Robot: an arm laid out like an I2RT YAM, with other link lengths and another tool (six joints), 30 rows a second.
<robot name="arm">
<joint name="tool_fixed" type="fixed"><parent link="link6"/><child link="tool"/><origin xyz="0.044 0.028 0.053" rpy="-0.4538 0 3.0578"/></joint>
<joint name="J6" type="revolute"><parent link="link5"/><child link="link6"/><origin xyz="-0.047 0 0.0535" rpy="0 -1.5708 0"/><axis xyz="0 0 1"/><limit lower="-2.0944" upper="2.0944"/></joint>
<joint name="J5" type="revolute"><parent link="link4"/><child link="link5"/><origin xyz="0.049 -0.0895 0.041" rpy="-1.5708 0 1.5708"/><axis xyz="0 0 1"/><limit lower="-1.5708" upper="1.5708"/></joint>
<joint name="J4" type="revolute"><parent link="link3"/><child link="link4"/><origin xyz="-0.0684 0.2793 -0.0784" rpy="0 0 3.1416"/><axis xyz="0 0 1"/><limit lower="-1.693" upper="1.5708"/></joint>
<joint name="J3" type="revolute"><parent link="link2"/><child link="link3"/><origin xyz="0 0.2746 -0.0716" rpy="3.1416 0 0"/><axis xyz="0 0 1"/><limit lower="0" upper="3.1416"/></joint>
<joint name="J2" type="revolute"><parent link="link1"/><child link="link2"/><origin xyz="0.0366 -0.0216 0.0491" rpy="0 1.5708 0"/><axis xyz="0 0 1"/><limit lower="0" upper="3.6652"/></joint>
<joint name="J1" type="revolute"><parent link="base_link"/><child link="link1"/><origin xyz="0 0 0.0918" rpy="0 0 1.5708"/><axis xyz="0 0 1"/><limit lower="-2.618" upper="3.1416"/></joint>
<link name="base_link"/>
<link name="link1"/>
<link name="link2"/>
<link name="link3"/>
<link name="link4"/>
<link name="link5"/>
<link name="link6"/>
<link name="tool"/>
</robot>
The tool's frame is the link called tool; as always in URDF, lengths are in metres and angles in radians.
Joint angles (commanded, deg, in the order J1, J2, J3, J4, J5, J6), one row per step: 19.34 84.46 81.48 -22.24 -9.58 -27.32; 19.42 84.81 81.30 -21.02 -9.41 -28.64; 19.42 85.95 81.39 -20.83 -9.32 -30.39; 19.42 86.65 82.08 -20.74 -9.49 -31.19; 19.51 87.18 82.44 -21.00 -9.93 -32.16; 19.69 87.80 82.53 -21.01 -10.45 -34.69; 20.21 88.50 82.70 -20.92 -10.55 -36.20; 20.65 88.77 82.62 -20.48 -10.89 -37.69; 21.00 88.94 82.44 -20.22 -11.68 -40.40; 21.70 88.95 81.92 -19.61 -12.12 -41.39; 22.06 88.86 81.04 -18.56 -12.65 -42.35; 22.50 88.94 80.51 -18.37 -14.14 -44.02; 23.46 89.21 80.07 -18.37 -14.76 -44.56; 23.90 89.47 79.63 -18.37 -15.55 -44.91
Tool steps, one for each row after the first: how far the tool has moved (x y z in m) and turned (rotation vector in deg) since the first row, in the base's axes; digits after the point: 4 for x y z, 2 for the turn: 0.0040 0.0005 -0.0009 -0.88 -1.27 0.47; 0.0089 0.0004 -0.0080 -2.58 -1.26 1.14; 0.0124 0.0012 -0.0077 -3.11 -1.68 1.63; 0.0138 0.0022 -0.0095 -3.82 -1.67 2.54; 0.0159 0.0030 -0.0135 -5.73 -2.27 4.29; 0.0176 0.0066 -0.0171 -6.98 -2.57 5.57; 0.0183 0.0097 -0.0186 -7.94 -3.35 6.94; 0.0188 0.0117 -0.0204 -9.68 -4.53 9.16; 0.0173 0.0169 -0.0228 -10.18 -5.13 10.67; 0.0168 0.0198 -0.0260 -10.57 -5.86 11.88; 0.0148 0.0239 -0.0298 -11.21 -6.28 14.38; 0.0113 0.0312 -0.0350 -11.46 -5.96 16.19; 0.0092 0.0352 -0.0401 -11.49 -5.48 17.55
